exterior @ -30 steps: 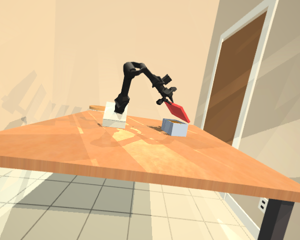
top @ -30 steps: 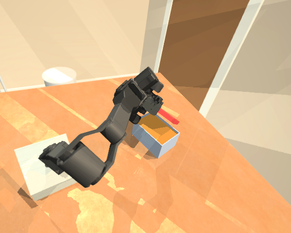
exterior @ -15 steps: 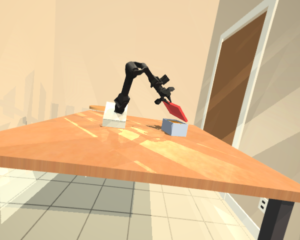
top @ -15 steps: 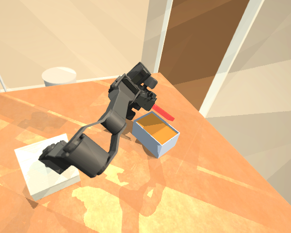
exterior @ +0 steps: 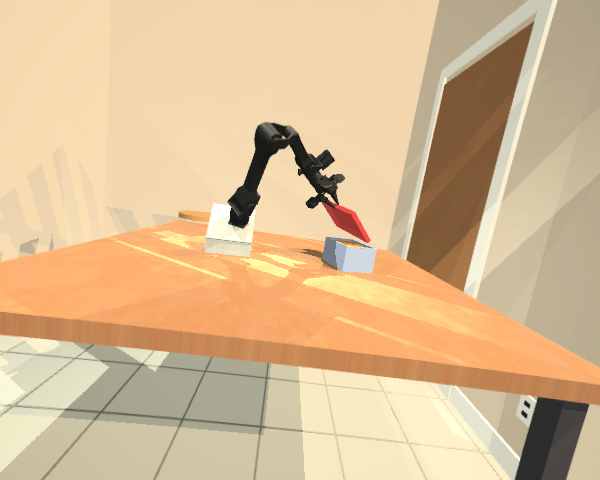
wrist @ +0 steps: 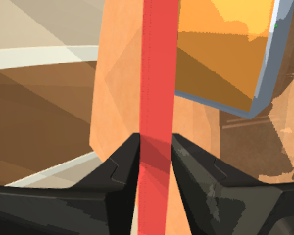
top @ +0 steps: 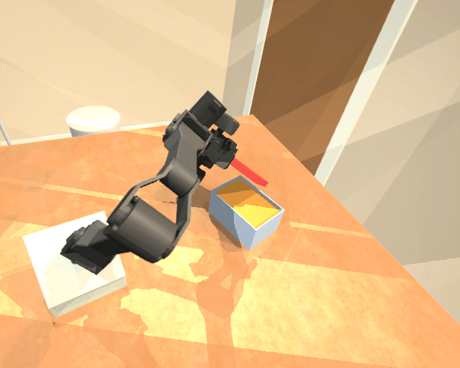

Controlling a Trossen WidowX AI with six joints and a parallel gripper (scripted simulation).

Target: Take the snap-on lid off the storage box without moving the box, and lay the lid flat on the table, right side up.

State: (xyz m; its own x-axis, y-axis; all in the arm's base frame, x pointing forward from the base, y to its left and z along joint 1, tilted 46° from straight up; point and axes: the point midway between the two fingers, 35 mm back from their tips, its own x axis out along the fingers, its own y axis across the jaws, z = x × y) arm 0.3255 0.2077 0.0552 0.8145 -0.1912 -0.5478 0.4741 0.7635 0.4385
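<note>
Now: the lid 5 cm below my gripper tip, 5 cm ahead of it and 4 cm to the left of it. The rest, counted from my gripper tip: storage box 18 cm below, 7 cm ahead, 6 cm to the right.
</note>
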